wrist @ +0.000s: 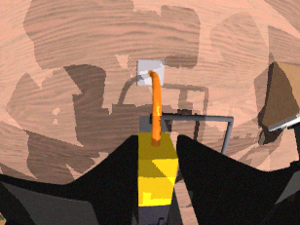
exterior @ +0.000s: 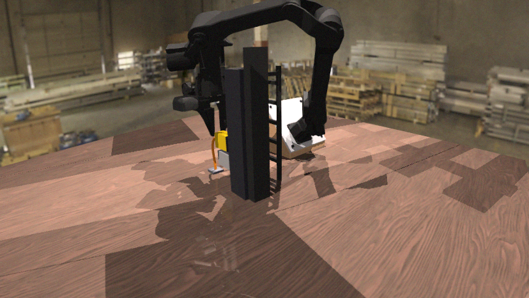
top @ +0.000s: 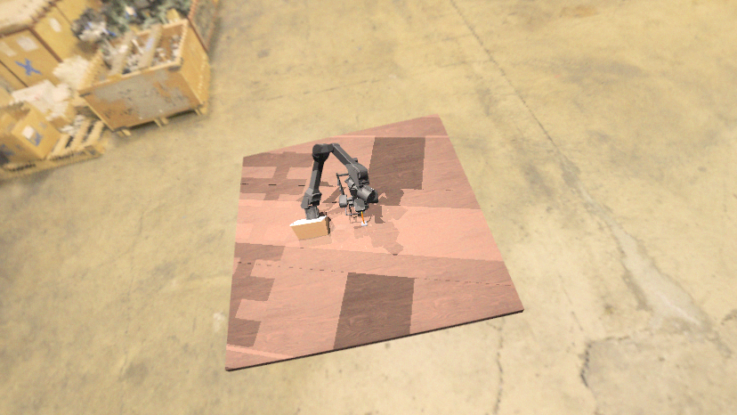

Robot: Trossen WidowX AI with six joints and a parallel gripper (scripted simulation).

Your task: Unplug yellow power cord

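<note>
My gripper tip is 5 cm to the right of the yellow plug.
</note>
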